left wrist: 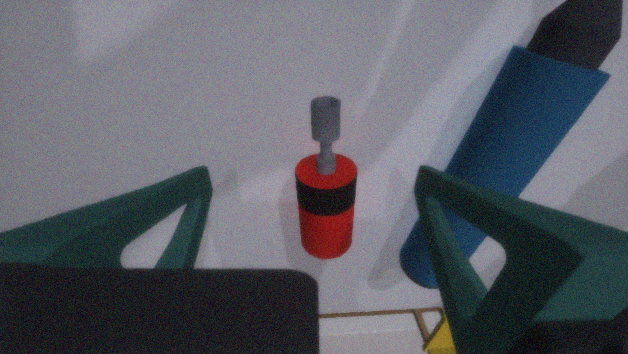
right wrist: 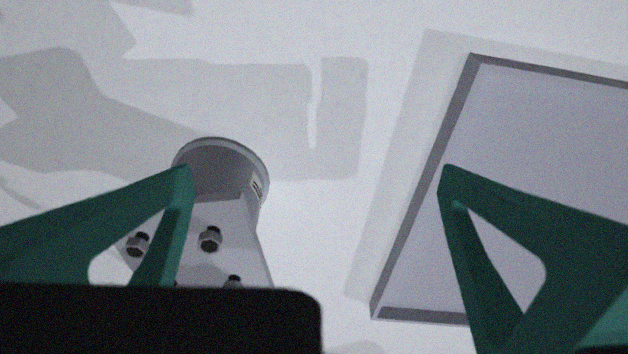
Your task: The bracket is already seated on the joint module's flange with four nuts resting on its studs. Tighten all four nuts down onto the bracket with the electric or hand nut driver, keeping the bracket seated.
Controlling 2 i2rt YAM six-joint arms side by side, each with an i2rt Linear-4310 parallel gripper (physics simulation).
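Observation:
A red nut driver (left wrist: 326,230) with a black band and a grey socket tip lies on the table in the middle of the left wrist view. My left gripper (left wrist: 313,177) is open, with the driver in line with the gap between its fingertips, touching neither. In the right wrist view the grey joint module (right wrist: 215,150) with the bracket (right wrist: 250,250) on it is at the left, partly hidden by a finger. Nuts (right wrist: 211,240) (right wrist: 137,245) (right wrist: 233,281) rest on studs; the fourth is mostly hidden. My right gripper (right wrist: 316,178) is open and empty, right of the module.
A thick blue cylinder (left wrist: 520,130) with a dark end lies slanted right of the driver, partly behind my left gripper's right finger. A yellow object (left wrist: 441,340) shows at the bottom. A shallow grey tray (right wrist: 540,130) is at the right of the right wrist view, partly behind a finger.

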